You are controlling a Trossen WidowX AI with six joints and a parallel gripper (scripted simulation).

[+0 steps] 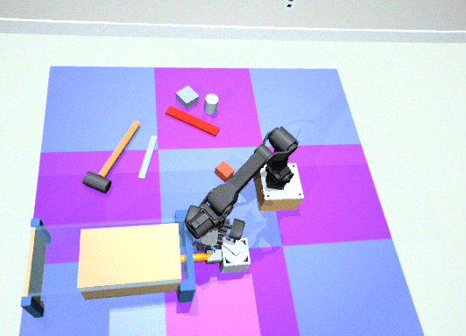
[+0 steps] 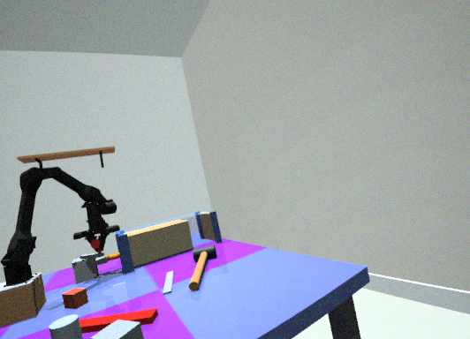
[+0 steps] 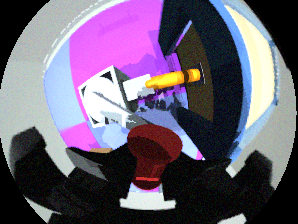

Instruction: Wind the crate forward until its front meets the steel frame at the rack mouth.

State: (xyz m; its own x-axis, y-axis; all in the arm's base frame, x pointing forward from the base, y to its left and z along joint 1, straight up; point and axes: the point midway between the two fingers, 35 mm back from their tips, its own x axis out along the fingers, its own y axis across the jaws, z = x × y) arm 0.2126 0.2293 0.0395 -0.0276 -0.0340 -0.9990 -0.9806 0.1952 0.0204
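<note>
Right now the winch is 100 mm behind my gripper tip, 40 mm to the left of it and 80 mm below it. From my gripper tip the other things lie so: winch handle (30 mm behind, 20 mm to the left, 10 mm below); grey strip (270 mm ahead, 320 mm to the right, 110 mm below); red knob (20 mm above).
</note>
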